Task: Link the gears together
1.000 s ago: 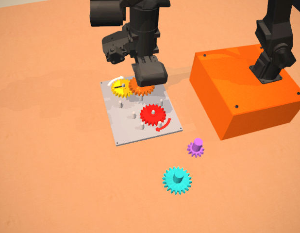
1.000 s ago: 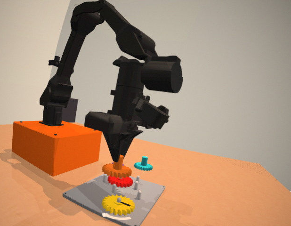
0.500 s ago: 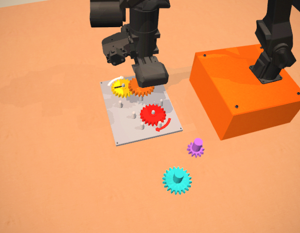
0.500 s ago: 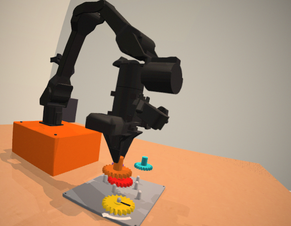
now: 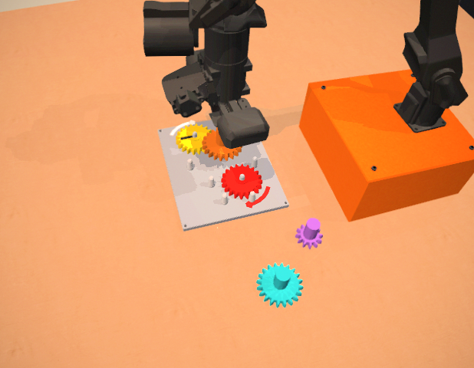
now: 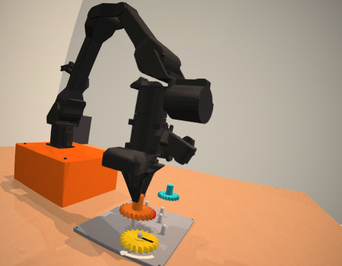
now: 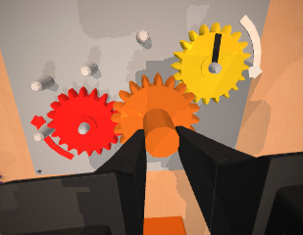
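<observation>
The yellow striped gear lies 5 cm to the right of my gripper tip, 5 cm below it and 3 cm ahead of it. From my gripper tip the other things lie so: red gear (6 cm to the left, 5 cm below, 1 cm behind); purple gear (18 cm to the left, 8 cm behind, 5 cm below); orange gear (1 cm below).
</observation>
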